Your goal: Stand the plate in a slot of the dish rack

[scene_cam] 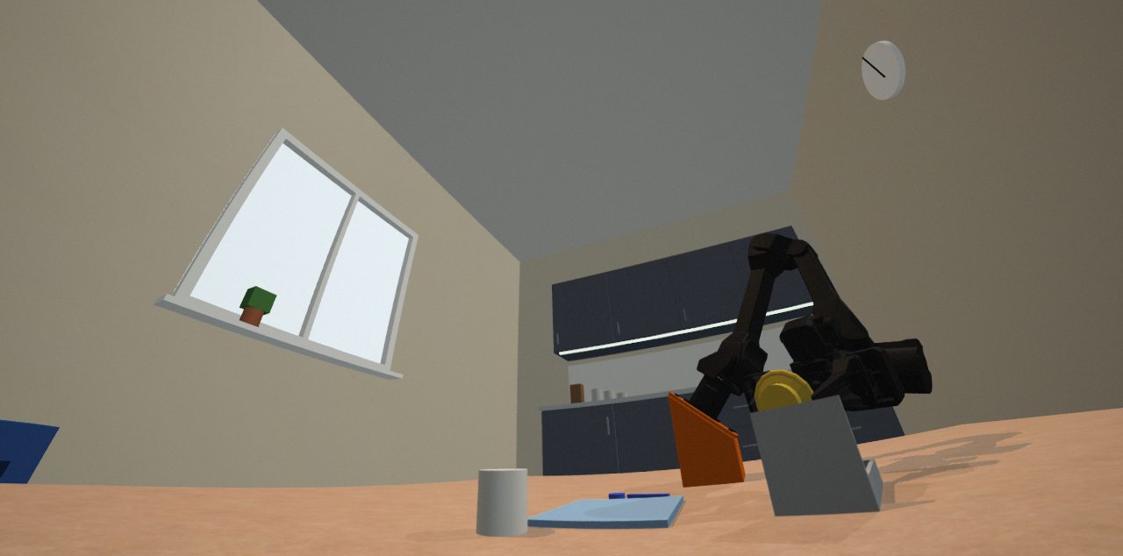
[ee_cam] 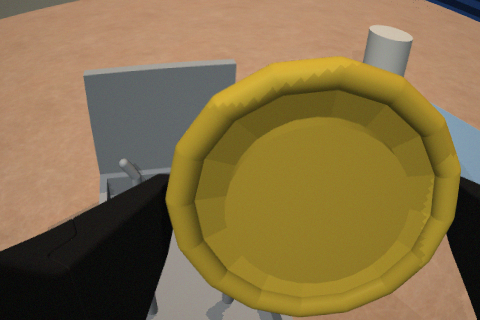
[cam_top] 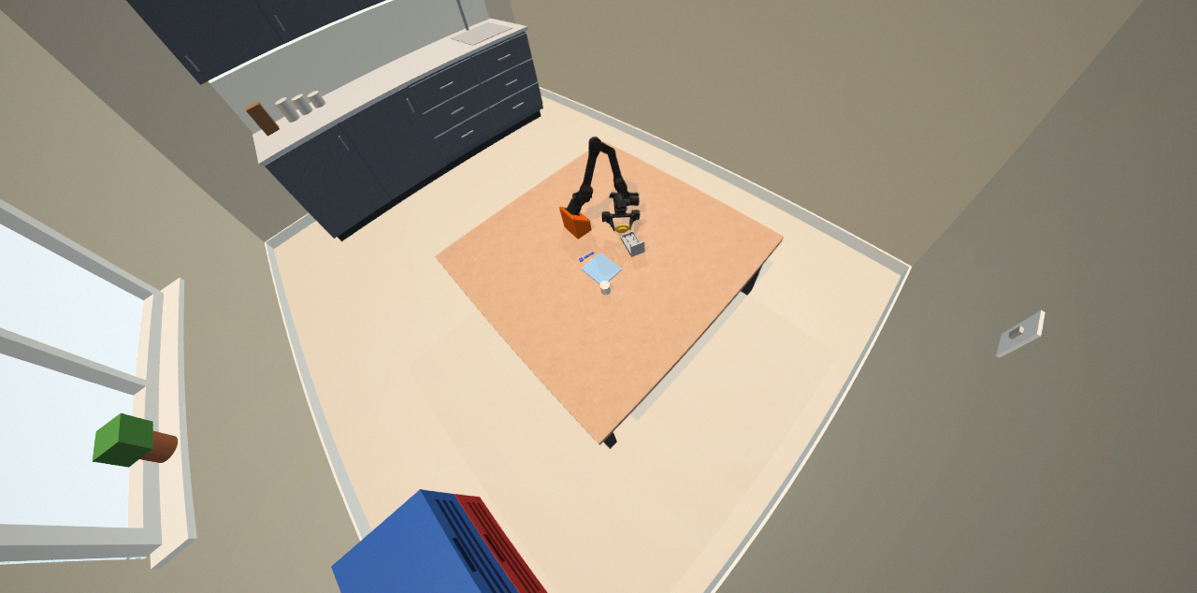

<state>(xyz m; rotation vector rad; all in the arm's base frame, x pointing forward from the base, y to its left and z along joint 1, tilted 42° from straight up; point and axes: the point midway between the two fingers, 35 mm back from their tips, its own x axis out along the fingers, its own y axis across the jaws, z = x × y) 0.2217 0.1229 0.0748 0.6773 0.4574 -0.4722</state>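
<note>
My gripper tip is 6 cm above the grey dish rack, 5 cm short of it and 2 cm to the right of it. Also, from my gripper tip: light blue mat (19 cm to the right, 8 cm below, 6 cm ahead); blue pen (20 cm to the right, 8 cm below, 5 cm behind); yellow plate (1 cm behind).
</note>
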